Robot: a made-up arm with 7 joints.
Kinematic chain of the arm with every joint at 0, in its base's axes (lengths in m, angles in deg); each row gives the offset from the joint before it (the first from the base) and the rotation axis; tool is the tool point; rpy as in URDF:
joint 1: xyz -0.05 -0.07 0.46 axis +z
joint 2: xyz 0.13 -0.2 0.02 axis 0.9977 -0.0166 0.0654
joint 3: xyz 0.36 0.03 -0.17 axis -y
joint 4: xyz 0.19 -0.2 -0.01 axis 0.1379 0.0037 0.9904
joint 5: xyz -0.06 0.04 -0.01 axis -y
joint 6: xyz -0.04 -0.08 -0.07 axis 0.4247 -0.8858 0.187
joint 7: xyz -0.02 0 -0.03 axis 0.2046 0.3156 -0.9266
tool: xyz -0.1 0.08 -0.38 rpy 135.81 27 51.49
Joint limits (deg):
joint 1: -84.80..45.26
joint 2: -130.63..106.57
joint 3: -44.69..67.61
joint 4: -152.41..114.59
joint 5: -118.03..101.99
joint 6: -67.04..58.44
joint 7: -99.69..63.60
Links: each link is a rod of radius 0.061 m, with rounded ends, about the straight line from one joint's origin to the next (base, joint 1, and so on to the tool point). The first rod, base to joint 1, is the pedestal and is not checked.
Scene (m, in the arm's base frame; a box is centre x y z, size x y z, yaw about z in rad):
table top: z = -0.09
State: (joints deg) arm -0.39 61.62 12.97 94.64 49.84 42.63 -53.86
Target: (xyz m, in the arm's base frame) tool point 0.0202 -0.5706 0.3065
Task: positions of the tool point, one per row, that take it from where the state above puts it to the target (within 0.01 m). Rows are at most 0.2 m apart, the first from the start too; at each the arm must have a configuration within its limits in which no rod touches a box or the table.
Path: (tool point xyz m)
1: 0.5203 -0.0986 0.5467
2: 0.4854 -0.2324 0.4940
3: 0.4148 -0.3577 0.4423
4: 0.3096 -0.4631 0.3929
5: 0.1749 -0.5374 0.3472
6: 0.0202 -0.5706 0.3065

